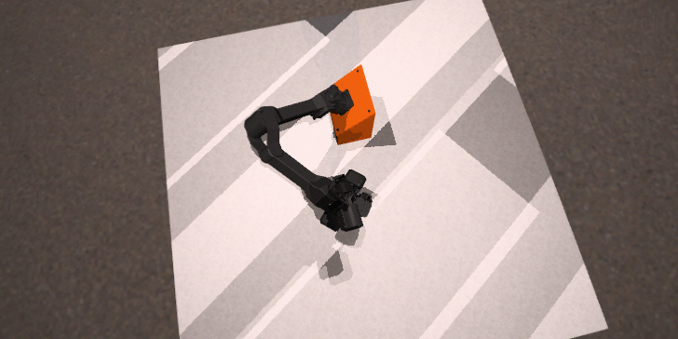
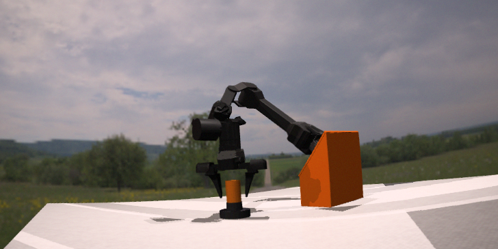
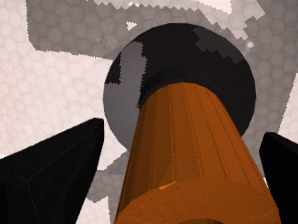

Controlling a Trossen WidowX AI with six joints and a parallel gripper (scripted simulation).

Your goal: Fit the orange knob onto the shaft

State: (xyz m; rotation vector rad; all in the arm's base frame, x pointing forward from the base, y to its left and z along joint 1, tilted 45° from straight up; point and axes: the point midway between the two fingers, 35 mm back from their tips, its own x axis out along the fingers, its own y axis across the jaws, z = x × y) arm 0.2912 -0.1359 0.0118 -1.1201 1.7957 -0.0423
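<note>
Right now my gripper tip is 2 cm below the orange knob. Also, from my gripper tip: dark pedestal with shaft 2 cm below.
</note>
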